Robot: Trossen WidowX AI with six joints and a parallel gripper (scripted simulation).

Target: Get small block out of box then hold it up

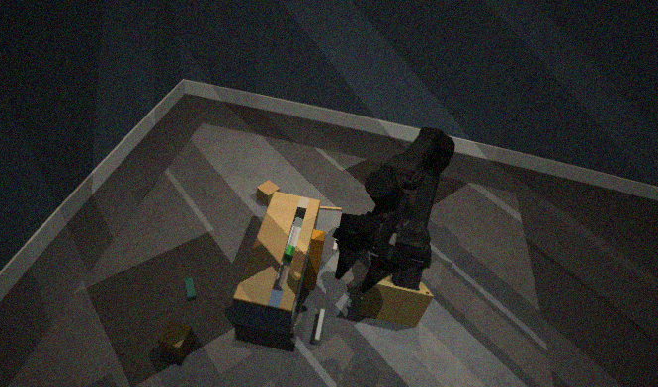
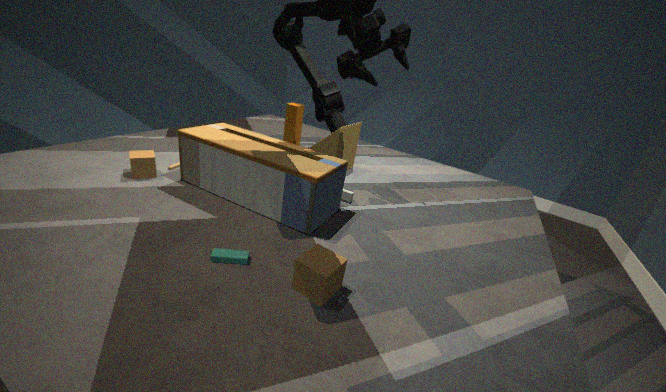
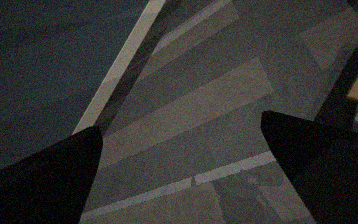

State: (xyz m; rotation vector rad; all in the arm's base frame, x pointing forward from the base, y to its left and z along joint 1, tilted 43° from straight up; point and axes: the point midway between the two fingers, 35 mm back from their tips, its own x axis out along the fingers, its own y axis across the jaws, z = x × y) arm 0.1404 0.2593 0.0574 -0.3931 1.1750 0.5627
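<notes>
Now: the box 150 mm ahead of my gripper tip, 220 mm to the right of it and 260 mm below it. The rest, counted from my gripper tip: green block 160 mm ahead, 220 mm to the right, 230 mm below; orange cube 310 mm ahead, 480 mm to the right, 290 mm below.
</notes>
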